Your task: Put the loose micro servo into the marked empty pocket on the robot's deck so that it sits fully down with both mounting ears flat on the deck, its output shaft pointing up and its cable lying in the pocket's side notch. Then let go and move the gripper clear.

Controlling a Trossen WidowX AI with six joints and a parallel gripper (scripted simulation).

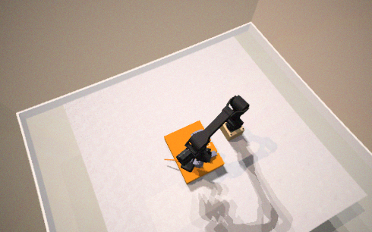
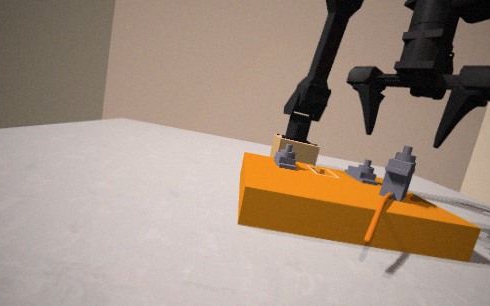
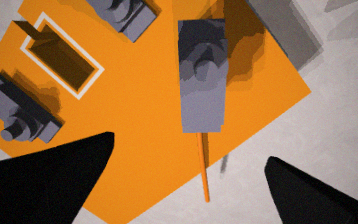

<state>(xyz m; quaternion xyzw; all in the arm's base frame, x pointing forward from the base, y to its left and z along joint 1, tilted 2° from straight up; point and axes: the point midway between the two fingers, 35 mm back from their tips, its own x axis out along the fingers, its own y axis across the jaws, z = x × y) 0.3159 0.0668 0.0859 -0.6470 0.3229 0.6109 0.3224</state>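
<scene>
The orange deck lies 110 mm below my gripper tip, 60 mm to the right of it and 10 mm behind it.
</scene>
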